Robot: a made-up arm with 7 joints.
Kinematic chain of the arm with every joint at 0, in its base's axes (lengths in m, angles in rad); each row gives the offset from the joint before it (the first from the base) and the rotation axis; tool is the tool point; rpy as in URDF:
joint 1: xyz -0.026 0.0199 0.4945 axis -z
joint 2: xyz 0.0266 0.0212 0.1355 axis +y
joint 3: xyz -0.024 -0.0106 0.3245 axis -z
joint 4: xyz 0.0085 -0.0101 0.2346 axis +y
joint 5: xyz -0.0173 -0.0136 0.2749 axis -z
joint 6: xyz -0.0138 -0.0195 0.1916 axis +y
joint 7: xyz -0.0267 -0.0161 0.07 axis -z
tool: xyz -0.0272 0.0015 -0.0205 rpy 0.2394 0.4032 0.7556
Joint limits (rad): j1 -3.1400..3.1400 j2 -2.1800..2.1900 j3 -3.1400..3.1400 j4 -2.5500..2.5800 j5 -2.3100..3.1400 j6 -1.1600..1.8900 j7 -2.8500..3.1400
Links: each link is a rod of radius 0.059 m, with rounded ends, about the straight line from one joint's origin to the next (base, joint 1, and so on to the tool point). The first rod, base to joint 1, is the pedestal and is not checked.
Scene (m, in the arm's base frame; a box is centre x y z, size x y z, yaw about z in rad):
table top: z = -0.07
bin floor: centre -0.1 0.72 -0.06 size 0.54 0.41 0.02 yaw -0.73
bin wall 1: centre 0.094 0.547 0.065 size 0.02 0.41 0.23 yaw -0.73
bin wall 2: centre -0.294 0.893 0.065 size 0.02 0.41 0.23 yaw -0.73
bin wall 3: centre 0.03 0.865 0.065 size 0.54 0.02 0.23 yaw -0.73
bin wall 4: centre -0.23 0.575 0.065 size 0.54 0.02 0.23 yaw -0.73
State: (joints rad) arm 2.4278 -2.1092 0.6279 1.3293 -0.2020 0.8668 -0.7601
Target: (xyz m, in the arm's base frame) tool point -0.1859 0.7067 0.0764
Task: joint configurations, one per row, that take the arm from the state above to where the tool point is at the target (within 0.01 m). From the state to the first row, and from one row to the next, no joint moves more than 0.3 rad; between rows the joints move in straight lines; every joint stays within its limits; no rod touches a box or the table.
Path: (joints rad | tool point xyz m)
1: 2.3443 -2.0135 0.5439 1.0475 -0.1804 0.8181 -0.7615 | 0.3746 0.8534 0.5693
2: 2.2607 -1.9178 0.4599 0.7656 -0.1589 0.7694 -0.7629 | 0.4190 0.9064 0.5543
3: 2.1772 -1.8221 0.3759 0.4838 -0.1373 0.7206 -0.7642 | 0.4370 0.9481 0.5295
4: 2.0937 -1.7263 0.2919 0.2020 -0.1157 0.6719 -0.7656 | 0.4231 0.9786 0.4959
5: 2.0102 -1.6306 0.2079 -0.0799 -0.0941 0.6232 -0.7670 | 0.3749 0.9959 0.4567
6: 1.9266 -1.5349 0.1239 -0.3617 -0.0726 0.5745 -0.7684 | 0.2931 0.9957 0.4178
7: 1.8431 -1.4392 0.0399 -0.6435 -0.0510 0.5258 -0.7698 | 0.1836 0.9716 0.3854
8: 1.7596 -1.3435 -0.0441 -0.9254 -0.0294 0.4771 -0.7711 | 0.0568 0.9174 0.3653
9: 1.6760 -1.2478 -0.1281 -1.2072 -0.0078 0.4283 -0.7725 | -0.0723 0.8289 0.3616
10: 1.5925 -1.1521 -0.2121 -1.4890 0.0137 0.3796 -0.7739 | -0.1859 0.7067 0.3762
11: 1.5597 -1.4003 -0.1710 -1.2893 -0.0030 0.4193 -0.7738 | -0.1873 0.7251 0.2288
12: 1.5269 -1.6485 -0.1298 -1.0896 -0.0198 0.4591 -0.7737 | -0.1859 0.7067 0.0764

